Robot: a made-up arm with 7 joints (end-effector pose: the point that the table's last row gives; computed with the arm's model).
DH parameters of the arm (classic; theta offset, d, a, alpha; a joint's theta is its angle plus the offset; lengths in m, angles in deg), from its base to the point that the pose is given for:
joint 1: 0 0.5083 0 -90
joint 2: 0 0 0 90
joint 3: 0 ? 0.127 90
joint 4: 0 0 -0.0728 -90
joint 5: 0 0.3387 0 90
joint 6: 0 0 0.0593 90
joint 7: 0 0 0 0
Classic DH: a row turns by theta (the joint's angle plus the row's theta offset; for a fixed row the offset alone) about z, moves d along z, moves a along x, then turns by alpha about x.
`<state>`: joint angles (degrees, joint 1 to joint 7).
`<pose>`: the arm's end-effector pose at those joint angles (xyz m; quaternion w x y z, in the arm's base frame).
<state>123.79 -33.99 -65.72 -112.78 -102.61 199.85 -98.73</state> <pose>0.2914 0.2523 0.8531 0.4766 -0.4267 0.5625 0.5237</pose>
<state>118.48 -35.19 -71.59 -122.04 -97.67 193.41 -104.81</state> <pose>0.3312 0.2211 0.7903 0.4607 -0.3751 0.6667 0.4501</pose>
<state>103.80 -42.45 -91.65 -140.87 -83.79 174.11 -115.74</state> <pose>0.4051 0.0592 0.6206 0.3093 -0.1161 0.9023 0.2768</pose>
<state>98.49 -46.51 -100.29 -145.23 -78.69 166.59 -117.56</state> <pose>0.4071 -0.0123 0.5558 0.2119 0.0114 0.9479 0.2378</pose>
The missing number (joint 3, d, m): 0.3267
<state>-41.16 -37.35 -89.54 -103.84 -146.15 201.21 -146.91</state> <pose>-0.3963 -0.2396 0.7493 0.0458 0.2163 0.7711 -0.5970</pose>
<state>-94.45 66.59 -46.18 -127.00 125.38 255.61 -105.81</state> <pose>-0.3120 -0.2721 0.3512 0.2102 0.0937 -0.5516 -0.8017</pose>
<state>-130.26 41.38 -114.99 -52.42 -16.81 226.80 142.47</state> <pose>-0.4060 -0.0607 1.0299 0.7754 0.0312 -0.4263 0.4647</pose>
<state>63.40 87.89 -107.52 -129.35 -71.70 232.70 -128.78</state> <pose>0.4462 0.0041 0.6055 0.2027 -0.3943 0.7833 -0.4357</pose>
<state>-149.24 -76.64 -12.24 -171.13 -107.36 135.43 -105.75</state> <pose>-0.0890 -0.0383 0.7405 0.2331 -0.7028 -0.0458 0.6705</pose>
